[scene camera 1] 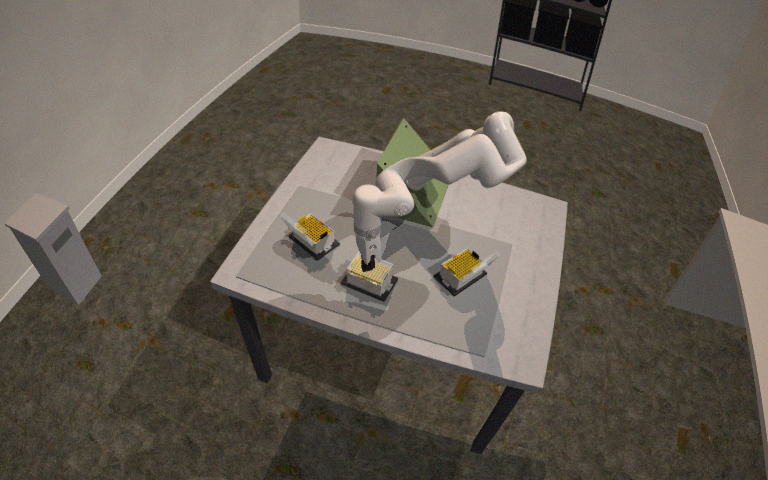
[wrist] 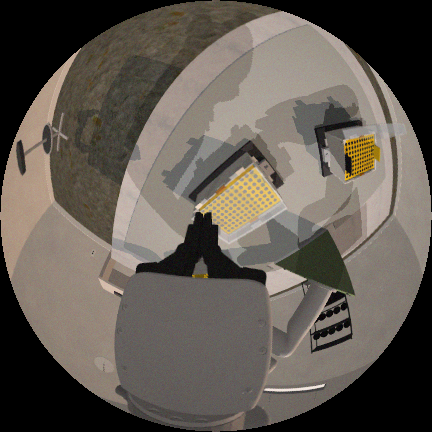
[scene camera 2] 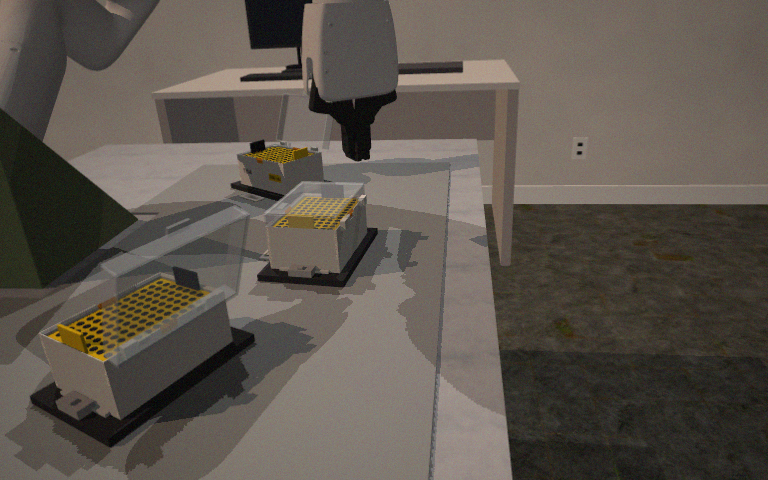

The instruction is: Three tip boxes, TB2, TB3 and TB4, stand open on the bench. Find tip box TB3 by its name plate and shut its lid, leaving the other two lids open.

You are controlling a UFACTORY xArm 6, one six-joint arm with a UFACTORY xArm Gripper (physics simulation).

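Places are measured from the arm's base along level axes (x right, y ahead, z up), in centimetres.
Pixels of known places: gripper, fingertip midpoint: (scene camera 1: 367, 269) (wrist: 204, 221) (scene camera 2: 357, 158); arm's base, origin of the base link: (wrist: 322, 284).
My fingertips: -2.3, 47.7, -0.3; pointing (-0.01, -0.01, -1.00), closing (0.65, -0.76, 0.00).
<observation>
Ahead of a thing's pixels: the offset from my fingertips to its top centre, as dx, dy, dz. "pt": to the spot under its first point. Level surfaces: height alone.
The middle tip box {+0.9, -6.3, -4.5} (scene camera 1: 368, 283) (scene camera 2: 305, 249) (wrist: 242, 200) has its clear lid {pt -1.5, -5.7, -4.5} (scene camera 2: 317, 190) lying level over its yellow rack. The left box of scene camera 1 (scene camera 1: 314, 233) (scene camera 2: 169, 339) (wrist: 359, 156) is nearest in scene camera 2 and has its lid {pt +29.5, -7.0, +2.2} (scene camera 1: 291, 221) (scene camera 2: 181, 243) (wrist: 392, 131) raised. The right box {-25.0, -20.0, -5.6} (scene camera 1: 463, 270) (scene camera 2: 280, 166) has its lid {-31.8, -16.0, +3.1} (scene camera 1: 489, 260) (scene camera 2: 305, 118) raised. No name plate is legible, so I cannot tell which is TB3. My gripper (scene camera 1: 368, 264) (scene camera 2: 356, 157) (wrist: 204, 221) is shut and empty, above the middle box's lid; contact does not show.
The boxes stand on black bases on a grey mat {dz -12.2} (scene camera 1: 447, 328) (scene camera 2: 362, 384) on the table {dz -12.5} (scene camera 1: 521, 362). A green sloped block (scene camera 1: 403, 144) (scene camera 2: 45, 215) (wrist: 322, 260) stands behind them, by the arm. A desk (scene camera 2: 453, 82) stands beyond the table in scene camera 2.
</observation>
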